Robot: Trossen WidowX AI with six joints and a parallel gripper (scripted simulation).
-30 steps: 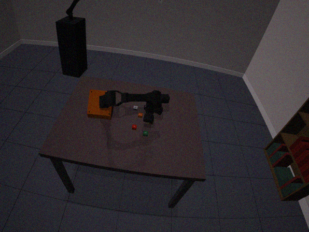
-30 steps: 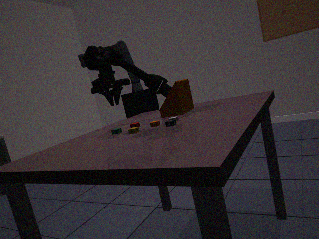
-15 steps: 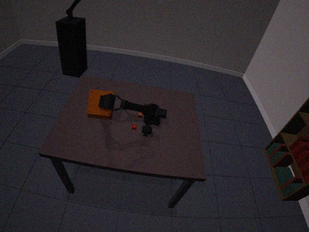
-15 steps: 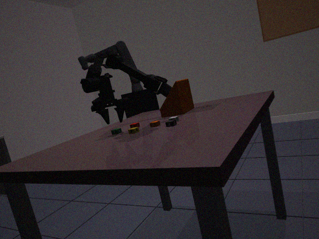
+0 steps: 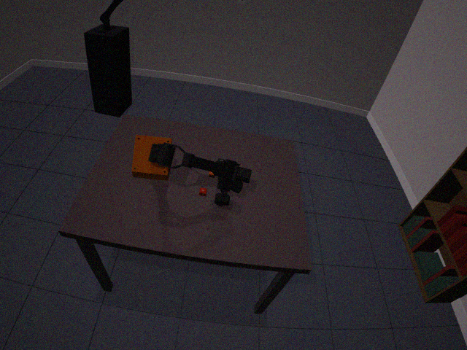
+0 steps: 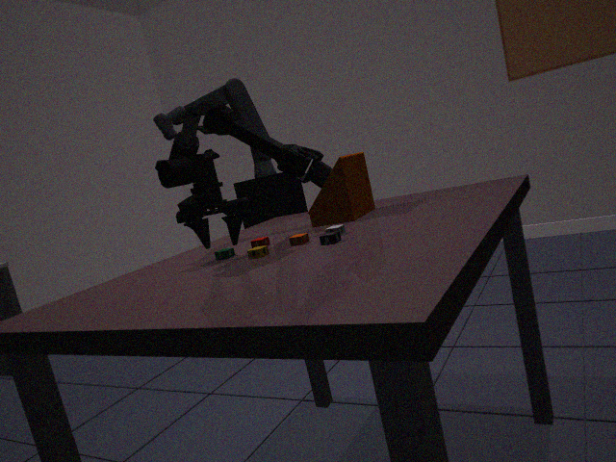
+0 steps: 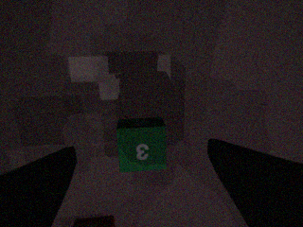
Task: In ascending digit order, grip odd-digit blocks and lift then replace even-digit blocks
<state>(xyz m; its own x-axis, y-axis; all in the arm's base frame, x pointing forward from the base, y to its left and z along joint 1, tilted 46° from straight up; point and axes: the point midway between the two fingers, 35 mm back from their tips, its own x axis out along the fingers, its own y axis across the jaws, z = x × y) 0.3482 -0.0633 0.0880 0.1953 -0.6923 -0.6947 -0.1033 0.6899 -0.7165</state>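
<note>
The green block is 20 mm below my gripper tip. Also, from my gripper tip: red block: 100 mm behind, 30 mm to the left, 20 mm below; yellow block: 10 mm ahead, 120 mm to the left, 20 mm below; orange block: 80 mm behind, 170 mm to the left, 20 mm below.
</note>
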